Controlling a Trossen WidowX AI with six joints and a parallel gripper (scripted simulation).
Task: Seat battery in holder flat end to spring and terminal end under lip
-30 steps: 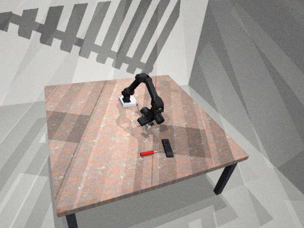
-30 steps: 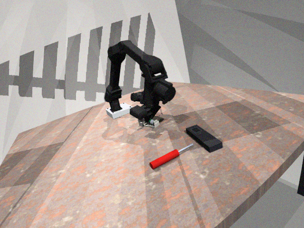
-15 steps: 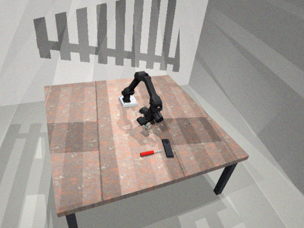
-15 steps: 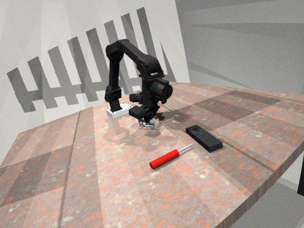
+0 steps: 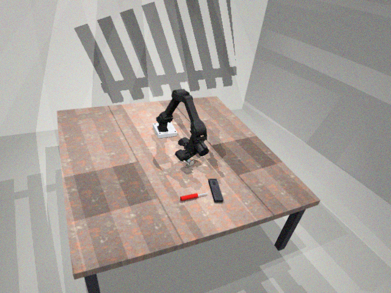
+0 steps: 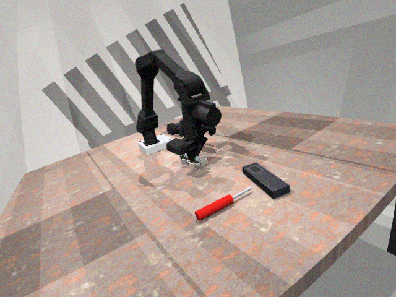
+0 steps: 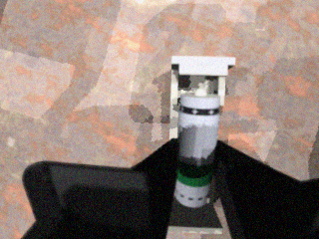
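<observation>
Now: the battery 1 cm above my gripper tip. The rest, counted from my gripper tip: black rectangular block (28 cm ahead, 7 cm to the left); then red-handled screwdriver (29 cm ahead, 4 cm to the right).
</observation>
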